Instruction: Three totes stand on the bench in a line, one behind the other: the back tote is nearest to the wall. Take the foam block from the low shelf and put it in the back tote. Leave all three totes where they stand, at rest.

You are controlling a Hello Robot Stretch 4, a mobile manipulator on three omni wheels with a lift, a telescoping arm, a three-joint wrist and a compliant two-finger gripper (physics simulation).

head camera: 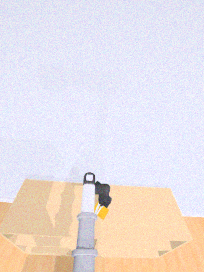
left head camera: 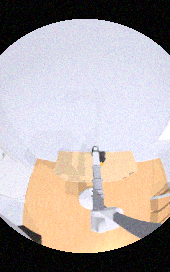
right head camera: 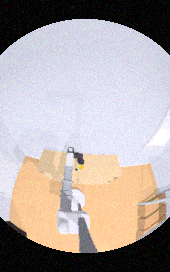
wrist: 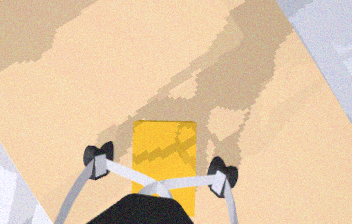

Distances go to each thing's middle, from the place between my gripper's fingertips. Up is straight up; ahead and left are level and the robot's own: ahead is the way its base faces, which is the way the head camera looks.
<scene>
My gripper is now 2 cm below the yellow foam block [wrist: 162,150].
</scene>
